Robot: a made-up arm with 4 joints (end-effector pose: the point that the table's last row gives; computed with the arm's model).
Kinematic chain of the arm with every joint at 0, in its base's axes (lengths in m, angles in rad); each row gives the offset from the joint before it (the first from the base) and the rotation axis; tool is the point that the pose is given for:
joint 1: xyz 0 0 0.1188 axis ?
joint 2: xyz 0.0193 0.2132 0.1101 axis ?
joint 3: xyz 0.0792 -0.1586 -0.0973 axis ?
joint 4: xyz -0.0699 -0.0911 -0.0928 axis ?
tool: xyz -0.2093 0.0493 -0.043
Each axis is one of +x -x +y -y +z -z.
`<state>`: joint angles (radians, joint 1 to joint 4).
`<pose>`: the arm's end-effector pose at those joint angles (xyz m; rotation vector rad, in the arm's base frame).
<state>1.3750 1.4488 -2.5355 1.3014</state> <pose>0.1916 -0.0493 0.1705 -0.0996 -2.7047 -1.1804</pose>
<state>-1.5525 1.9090 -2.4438 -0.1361</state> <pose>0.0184 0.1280 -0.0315 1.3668 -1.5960 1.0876</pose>
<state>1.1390 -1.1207 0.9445 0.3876</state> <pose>0.2380 -0.3056 0.1066 -0.8082 -2.0489 -0.9090</pose>
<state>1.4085 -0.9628 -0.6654 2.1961</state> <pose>0.1470 -0.2523 0.1356 -0.1566 0.3770 2.6526</pose>
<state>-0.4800 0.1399 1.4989 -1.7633</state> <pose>0.2939 -0.1304 0.0165 -0.9800 -1.3117 1.8259</pose>
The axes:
joint 1: -z
joint 2: +y
joint 3: -y
joint 4: -z

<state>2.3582 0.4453 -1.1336 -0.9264</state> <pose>-0.0627 0.1834 0.3431 1.6896 -0.1210 -1.1027</pose>
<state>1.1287 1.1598 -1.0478 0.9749</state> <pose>0.1228 0.1248 0.3160 0.1894 2.4580 -1.0793</pose>
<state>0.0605 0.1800 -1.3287 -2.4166</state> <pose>-0.0651 -0.2086 0.0566 1.7367 0.5992 1.8061</pose>
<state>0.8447 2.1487 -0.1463 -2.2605</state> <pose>-0.3202 0.0152 0.2868 2.4053 0.0438 0.7048</pose>
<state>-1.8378 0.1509 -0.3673 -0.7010</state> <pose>0.1849 -0.1688 0.1324 -0.3685 0.5769 2.4663</pose>
